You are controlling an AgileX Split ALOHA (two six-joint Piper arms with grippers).
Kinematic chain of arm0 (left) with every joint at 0, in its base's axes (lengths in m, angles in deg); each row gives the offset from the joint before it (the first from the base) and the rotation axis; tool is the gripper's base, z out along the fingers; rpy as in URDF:
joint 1: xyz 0 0 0.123 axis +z
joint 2: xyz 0 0 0 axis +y
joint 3: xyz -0.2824 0 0.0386 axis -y
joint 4: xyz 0.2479 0 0.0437 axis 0.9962 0 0.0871
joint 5: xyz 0 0 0 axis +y
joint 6: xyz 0.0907 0 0.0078 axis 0.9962 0 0.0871
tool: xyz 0 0 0 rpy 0 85 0
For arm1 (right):
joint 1: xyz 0 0 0.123 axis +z
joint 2: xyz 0 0 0 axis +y
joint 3: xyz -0.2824 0 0.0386 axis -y
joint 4: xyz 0.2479 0 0.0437 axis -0.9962 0 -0.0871
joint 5: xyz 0 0 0 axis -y
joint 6: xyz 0.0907 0 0.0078 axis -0.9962 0 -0.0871
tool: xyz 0 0 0 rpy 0 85 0
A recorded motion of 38 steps. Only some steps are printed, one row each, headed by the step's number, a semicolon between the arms.
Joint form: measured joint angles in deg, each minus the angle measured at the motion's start. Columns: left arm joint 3, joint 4, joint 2, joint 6, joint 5, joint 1; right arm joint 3, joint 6, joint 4, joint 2, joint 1, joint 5.
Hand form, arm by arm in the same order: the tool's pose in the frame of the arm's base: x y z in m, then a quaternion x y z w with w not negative. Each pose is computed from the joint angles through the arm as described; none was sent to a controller.
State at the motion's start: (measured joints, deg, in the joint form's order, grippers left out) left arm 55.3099 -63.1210 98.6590 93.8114 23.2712 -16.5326; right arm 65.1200 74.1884 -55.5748 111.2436 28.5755 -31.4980
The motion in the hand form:
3: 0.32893 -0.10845 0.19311 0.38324 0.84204 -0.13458 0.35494; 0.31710 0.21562 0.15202 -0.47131 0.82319 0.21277 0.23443
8: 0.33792 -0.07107 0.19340 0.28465 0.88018 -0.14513 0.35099; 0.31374 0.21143 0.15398 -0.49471 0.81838 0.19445 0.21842
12: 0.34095 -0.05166 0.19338 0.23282 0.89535 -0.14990 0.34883; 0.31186 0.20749 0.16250 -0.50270 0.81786 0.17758 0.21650
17: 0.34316 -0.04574 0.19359 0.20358 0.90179 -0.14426 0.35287; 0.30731 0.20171 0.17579 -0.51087 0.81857 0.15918 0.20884
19: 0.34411 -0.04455 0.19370 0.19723 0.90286 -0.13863 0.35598; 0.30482 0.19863 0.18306 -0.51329 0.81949 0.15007 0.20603
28: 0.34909 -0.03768 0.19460 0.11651 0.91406 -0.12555 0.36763; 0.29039 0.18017 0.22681 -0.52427 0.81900 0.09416 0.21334
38: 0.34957 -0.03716 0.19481 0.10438 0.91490 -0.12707 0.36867; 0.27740 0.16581 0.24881 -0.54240 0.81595 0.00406 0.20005
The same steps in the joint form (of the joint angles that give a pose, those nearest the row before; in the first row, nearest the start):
3: -0.02 -0.13 0.00 -4.63 1.90 4.03; 0.19 -1.66 3.27 -0.06 0.00 0.04
8: -0.02 -0.29 -0.05 -11.45 3.20 10.70; 0.11 -4.65 9.47 -0.88 0.00 -1.30
12: -0.02 -0.32 -0.05 -14.97 3.79 14.10; 0.11 -8.18 14.32 -2.55 0.00 -1.82
17: -0.02 -0.56 -0.05 -17.14 2.24 14.78; 0.11 -13.27 20.64 -5.12 0.00 -3.75
19: -0.02 -0.63 -0.05 -17.48 1.28 14.78; 0.10 -15.73 23.54 -6.51 0.00 -4.78
28: -0.02 -0.97 -0.05 -25.07 -4.10 14.78; 0.11 -25.74 36.76 -14.77 0.00 -9.58
38: -0.02 -1.31 -0.05 -26.08 -4.55 14.78; -0.07 -36.00 53.16 -19.66 1.81 -13.98

